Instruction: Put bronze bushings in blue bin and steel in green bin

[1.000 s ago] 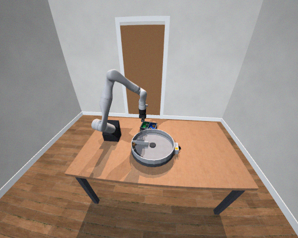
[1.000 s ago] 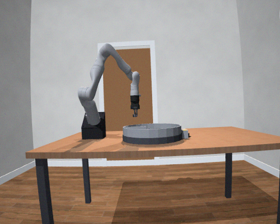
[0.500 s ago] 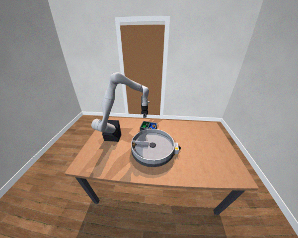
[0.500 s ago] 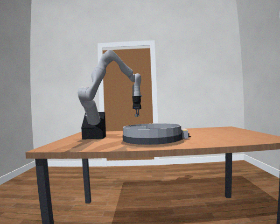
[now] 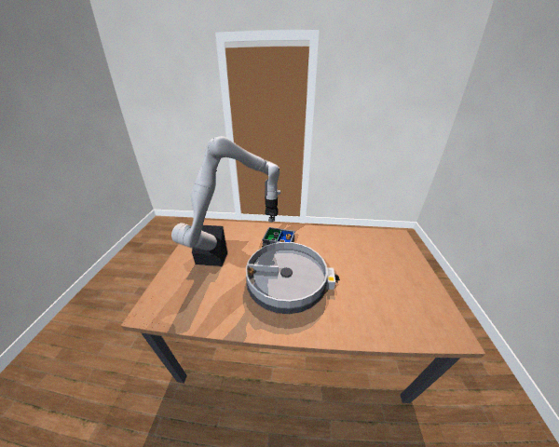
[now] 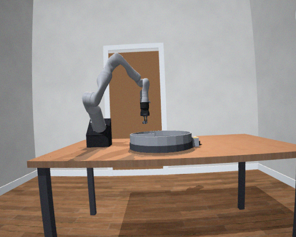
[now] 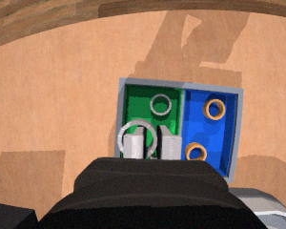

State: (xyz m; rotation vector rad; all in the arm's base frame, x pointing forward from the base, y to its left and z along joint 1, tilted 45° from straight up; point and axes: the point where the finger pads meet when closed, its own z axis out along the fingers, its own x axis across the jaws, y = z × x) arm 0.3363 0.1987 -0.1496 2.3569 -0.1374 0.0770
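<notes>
Right now the blue bin is 140 mm below my hand, 40 mm ahead of it and 20 mm to the right of it. The rest, counted from my hand: grey turntable (350 mm to the right, 120 mm below, 110 mm ahead).
</notes>
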